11 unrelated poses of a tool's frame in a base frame.
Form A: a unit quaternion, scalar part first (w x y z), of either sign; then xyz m.
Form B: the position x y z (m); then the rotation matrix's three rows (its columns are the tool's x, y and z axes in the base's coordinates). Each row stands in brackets. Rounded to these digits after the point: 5 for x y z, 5 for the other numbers.
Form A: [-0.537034 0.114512 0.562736 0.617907 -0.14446 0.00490 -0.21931]
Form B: [-0.14446 0.00490 -0.21931], [[-0.39696 0.79255 -0.46290], [-0.53479 0.21016 0.81843], [0.74593 0.57244 0.34043]]
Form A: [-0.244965 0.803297 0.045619 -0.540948 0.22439 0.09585 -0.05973]
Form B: [0.22439 0.09585 -0.05973], [[0.41059 -0.19174 -0.89143], [0.33832 -0.87582 0.34420], [-0.84673 -0.44291 -0.29473]]
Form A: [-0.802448 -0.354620 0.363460 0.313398 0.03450 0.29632 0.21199]
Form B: [0.03450 0.29632 0.21199], [[0.53936 0.24519 -0.80559], [-0.76075 0.55205 -0.34131], [0.36104 0.79694 0.48428]]
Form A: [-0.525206 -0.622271 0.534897 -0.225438 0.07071 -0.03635 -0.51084]
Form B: [0.07071 -0.03635 -0.51084], [[0.32613 -0.90250 -0.28130], [-0.42890 0.12391 -0.89481], [0.84243 0.41247 -0.34667]]
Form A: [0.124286 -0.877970 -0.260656 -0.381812 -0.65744 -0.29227 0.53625]
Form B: [-0.65744 -0.29227 0.53625], [[0.57256 0.55260 0.60565], [0.36279 -0.83322 0.41728], [0.73523 -0.01920 -0.67755]]
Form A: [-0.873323 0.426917 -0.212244 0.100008 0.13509 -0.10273 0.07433]
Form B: [0.13509 -0.10273 0.07433], [[0.88990 -0.00654 0.45611], [-0.35590 0.61548 0.70322], [-0.28532 -0.78812 0.54539]]
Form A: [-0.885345 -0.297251 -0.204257 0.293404 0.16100 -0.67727 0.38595]
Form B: [0.16100 -0.67727 0.38595], [[0.74439 0.64096 0.18725], [-0.39810 0.65111 -0.64620], [-0.53610 0.40648 0.73984]]
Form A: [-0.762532 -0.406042 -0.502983 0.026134 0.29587 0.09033 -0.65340]
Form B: [0.29587 0.09033 -0.65340], [[0.49265 0.44832 0.74586], [0.36861 0.66889 -0.64553], [-0.78830 0.59295 0.16428]]
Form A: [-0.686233 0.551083 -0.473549 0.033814 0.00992 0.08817 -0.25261]
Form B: [0.00992 0.08817 -0.25261], [[0.54922 -0.47552 0.68720], [-0.56834 0.39033 0.72432], [-0.61266 -0.78837 -0.05588]]
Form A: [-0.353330 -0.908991 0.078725 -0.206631 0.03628 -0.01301 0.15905]
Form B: [0.03628 -0.01301 0.15905], [[0.90221 -0.28914 0.32002], [0.00290 -0.73792 -0.67488], [0.43128 0.60981 -0.66492]]
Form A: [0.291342 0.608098 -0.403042 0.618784 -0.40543 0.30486 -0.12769]
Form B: [-0.40543 0.30486 -0.12769], [[-0.09067 -0.85073 0.51772], [-0.12962 -0.50535 -0.85312], [0.98741 -0.14446 -0.06445]]
